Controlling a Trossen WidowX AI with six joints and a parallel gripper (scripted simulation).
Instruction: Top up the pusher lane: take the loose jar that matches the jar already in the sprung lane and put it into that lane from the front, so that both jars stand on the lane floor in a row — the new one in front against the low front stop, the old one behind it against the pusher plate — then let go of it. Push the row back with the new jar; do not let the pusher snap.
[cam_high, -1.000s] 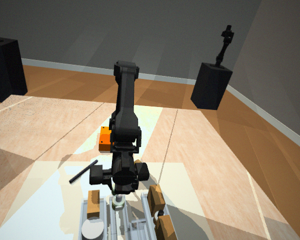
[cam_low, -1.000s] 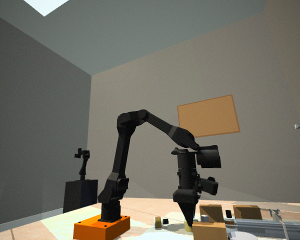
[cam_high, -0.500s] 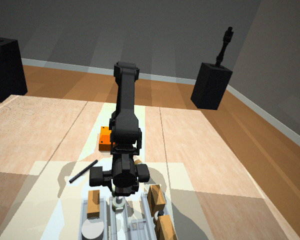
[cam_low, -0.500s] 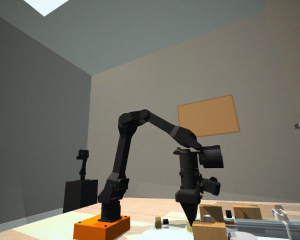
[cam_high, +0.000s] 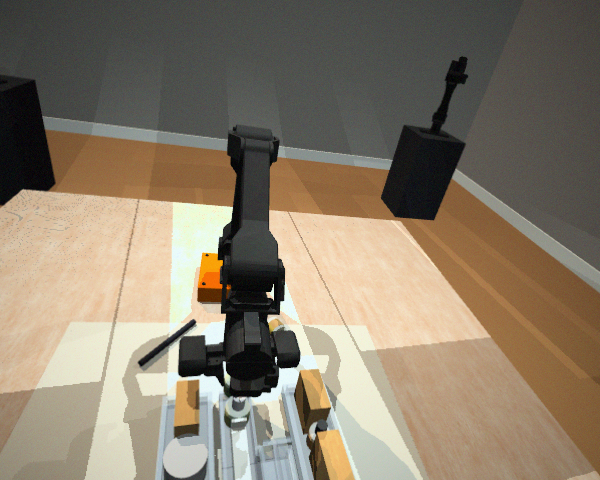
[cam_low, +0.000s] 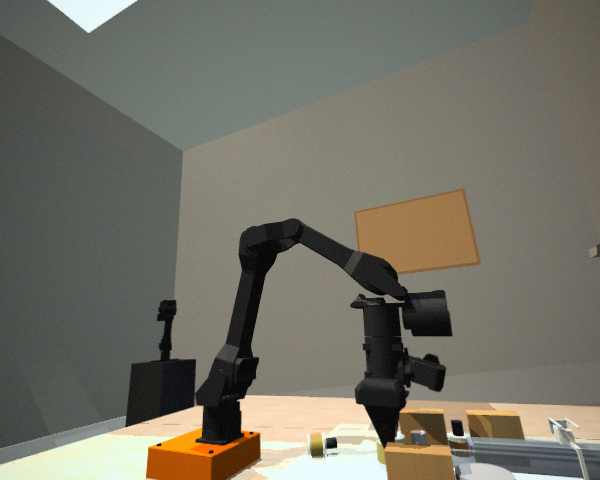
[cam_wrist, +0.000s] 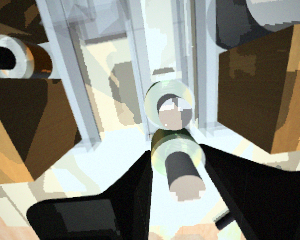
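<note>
Right now my gripper tip is 12 cm short of the grey cylinder, 7 cm to the left of it and 2 cm above it. Also, from my gripper tip: black rod: 13 cm to the right, 13 cm behind, 4 cm below.
</note>
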